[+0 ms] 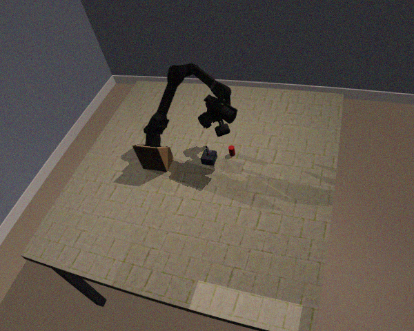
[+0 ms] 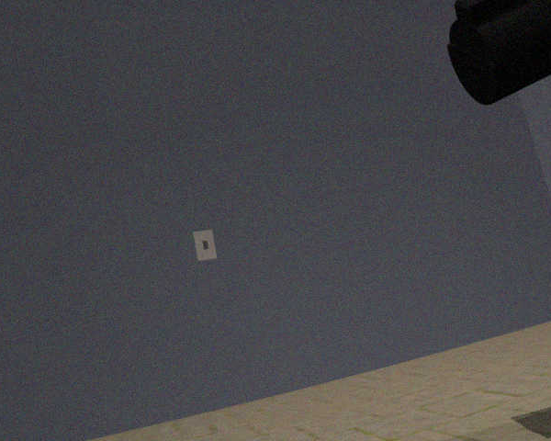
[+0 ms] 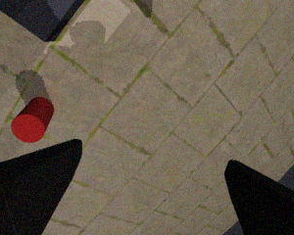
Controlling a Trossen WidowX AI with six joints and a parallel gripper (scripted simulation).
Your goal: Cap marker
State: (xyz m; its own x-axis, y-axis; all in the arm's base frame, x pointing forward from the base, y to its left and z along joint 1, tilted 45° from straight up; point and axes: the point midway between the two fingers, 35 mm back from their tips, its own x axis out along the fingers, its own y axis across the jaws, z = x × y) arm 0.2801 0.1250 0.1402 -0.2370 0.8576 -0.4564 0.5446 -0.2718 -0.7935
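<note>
My gripper tip is now 7 cm short of the red cap, 5 cm to the left of it and 10 cm above it.
</note>
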